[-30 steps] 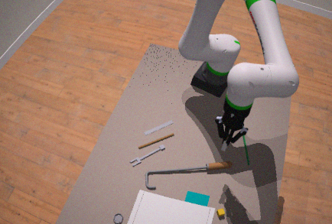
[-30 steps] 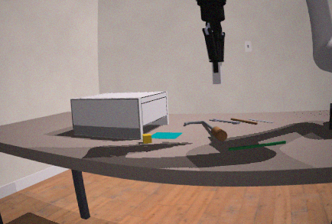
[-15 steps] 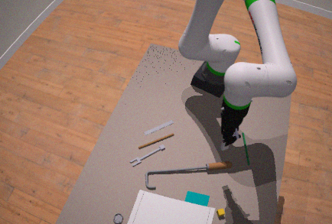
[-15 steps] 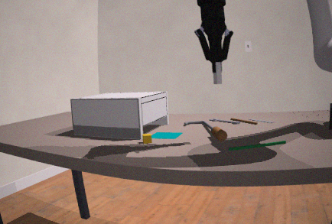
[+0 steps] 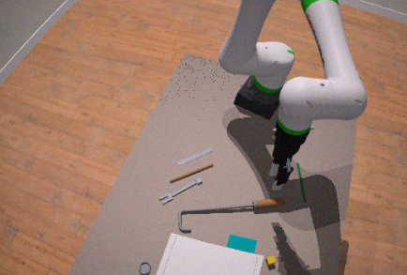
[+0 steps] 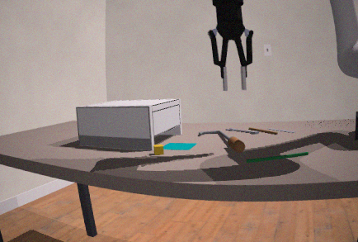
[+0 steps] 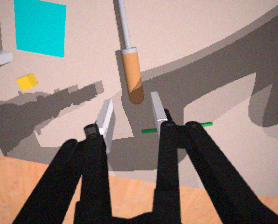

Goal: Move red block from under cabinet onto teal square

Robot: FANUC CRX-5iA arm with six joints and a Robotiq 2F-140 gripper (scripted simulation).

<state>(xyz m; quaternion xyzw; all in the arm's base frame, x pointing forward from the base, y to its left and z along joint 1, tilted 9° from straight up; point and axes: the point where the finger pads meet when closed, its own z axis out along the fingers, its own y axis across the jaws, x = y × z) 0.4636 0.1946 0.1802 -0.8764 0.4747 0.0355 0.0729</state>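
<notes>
Right now my hand is 10 cm short of the long-handled tool, 9 cm to the left of it and 19 cm above it. From my hand the other things lie so: teal square: 20 cm ahead, 1 cm to the right, 20 cm below; yellow block: 19 cm ahead, 10 cm to the left, 19 cm below; thin green stick: 15 cm behind, 8 cm to the left, 20 cm below.
</notes>
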